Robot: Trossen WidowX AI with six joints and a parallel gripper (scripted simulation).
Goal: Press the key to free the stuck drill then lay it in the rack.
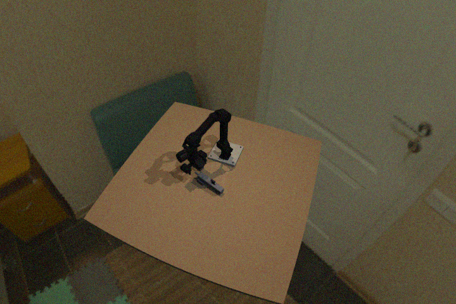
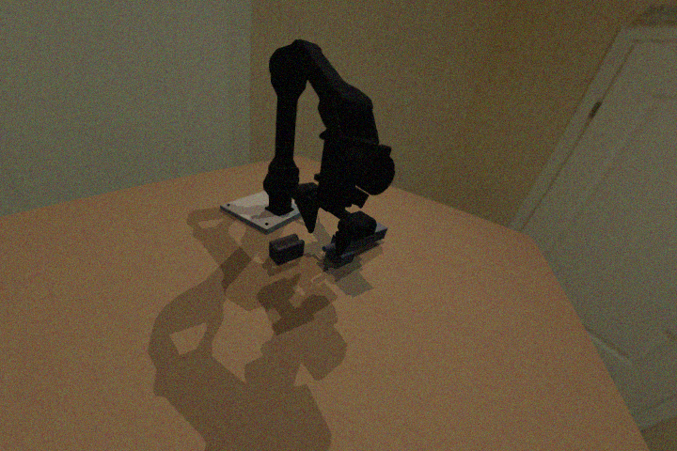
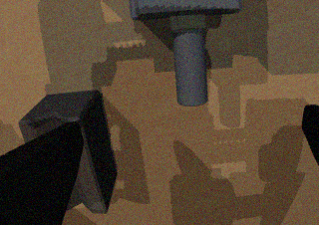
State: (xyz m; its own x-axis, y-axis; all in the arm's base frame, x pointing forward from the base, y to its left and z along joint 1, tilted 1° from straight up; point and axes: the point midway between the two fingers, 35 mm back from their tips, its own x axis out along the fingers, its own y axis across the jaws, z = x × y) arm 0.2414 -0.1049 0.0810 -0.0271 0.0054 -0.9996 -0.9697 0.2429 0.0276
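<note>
My gripper tip is 2 cm short of the drill, 6 cm to the right of it and 2 cm above it. Also, from my gripper tip: dark block 8 cm behind, 2 cm to the right, 5 cm below; then small dark key 4 cm ahead, 14 cm to the left, 2 cm below.
</note>
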